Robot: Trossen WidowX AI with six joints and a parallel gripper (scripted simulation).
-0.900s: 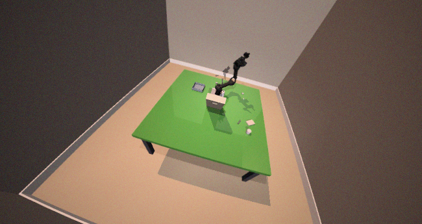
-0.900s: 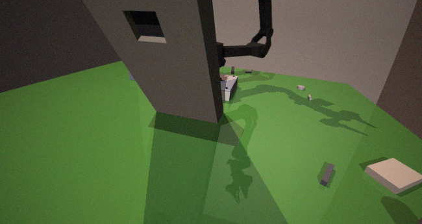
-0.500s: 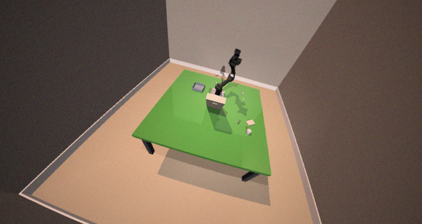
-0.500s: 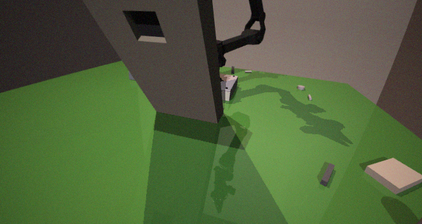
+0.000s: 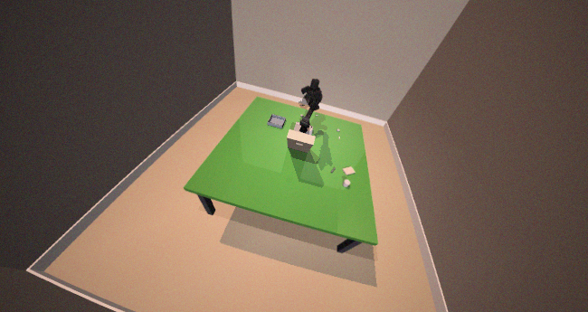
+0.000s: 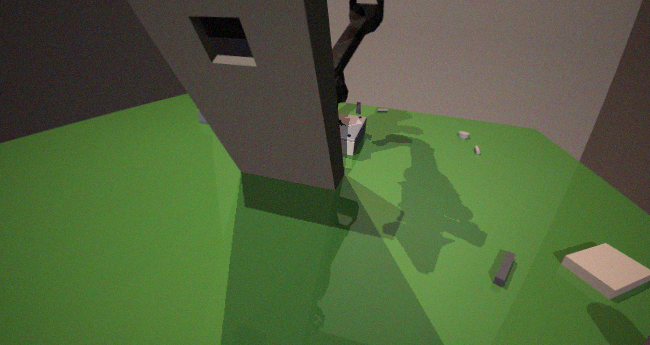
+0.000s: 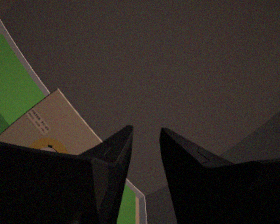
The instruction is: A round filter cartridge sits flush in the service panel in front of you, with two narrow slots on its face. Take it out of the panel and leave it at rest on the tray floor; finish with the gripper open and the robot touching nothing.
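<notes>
Now: the round filter cartridge 110 mm ahead of my gripper tip, 20 mm to the left of it and 210 mm below it. From my gripper tip the other things lie so: grey square tray (290 mm behind, 300 mm to the right, 460 mm below); service panel (70 mm ahead, 10 mm to the left, 290 mm below); flat tan block (30 mm ahead, 480 mm to the left, 460 mm below).
</notes>
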